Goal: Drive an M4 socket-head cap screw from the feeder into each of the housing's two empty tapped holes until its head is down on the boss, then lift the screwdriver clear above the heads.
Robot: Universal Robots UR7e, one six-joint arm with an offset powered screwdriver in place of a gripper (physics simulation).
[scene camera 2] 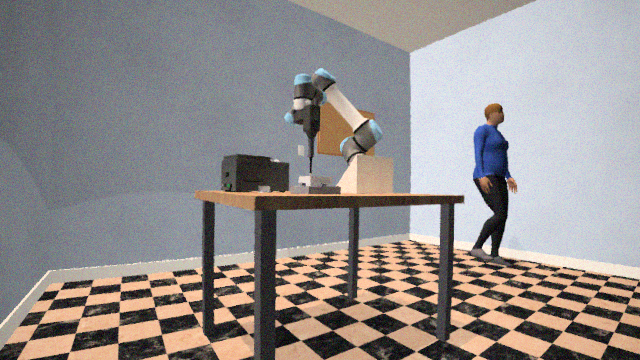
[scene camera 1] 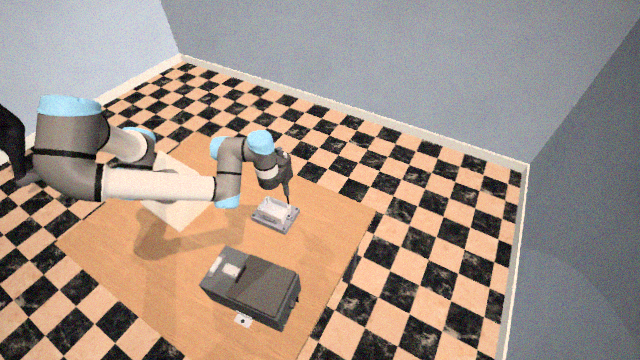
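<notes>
The screwdriver [scene camera 1: 288, 202] [scene camera 2: 311, 172] points down, its thin tip at the right-hand back side of the light housing [scene camera 1: 273, 212] [scene camera 2: 315, 181] in scene camera 1. In scene camera 2 the tip ends at about the height of the housing's top. Contact with a boss cannot be made out, and whether a screw is on the bit is too small to tell. The housing sits on a grey base plate [scene camera 1: 286, 230] [scene camera 2: 327, 190]. The tapped holes and screw heads are too small to make out. The dark box-shaped feeder [scene camera 1: 267, 280] [scene camera 2: 252, 172] stands apart from the housing.
A wooden table [scene camera 1: 340, 220] [scene camera 2: 380, 201] carries everything. A cream pedestal [scene camera 1: 181, 221] [scene camera 2: 375, 175] stands under the arm. A small white tile with a dark dot [scene camera 1: 243, 320] lies beside the feeder. A person in blue [scene camera 2: 492, 152] stands beyond the table.
</notes>
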